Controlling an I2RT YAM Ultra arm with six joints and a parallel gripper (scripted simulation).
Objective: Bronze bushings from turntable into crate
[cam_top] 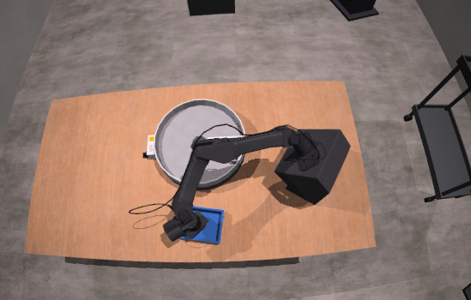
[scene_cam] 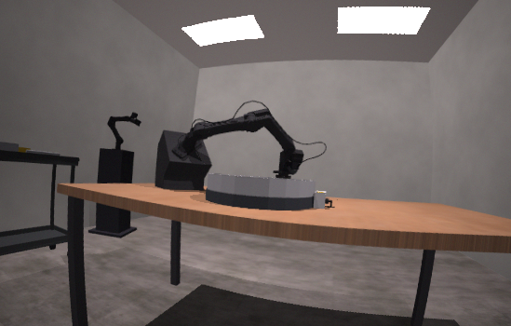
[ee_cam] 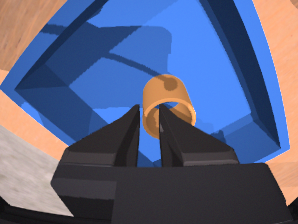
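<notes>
The blue crate lies 20 mm below my hand, 10 mm to the right of it and 10 mm behind it. Also, from my hand: round grey turntable 360 mm to the right, 140 mm behind, 10 mm above.
</notes>
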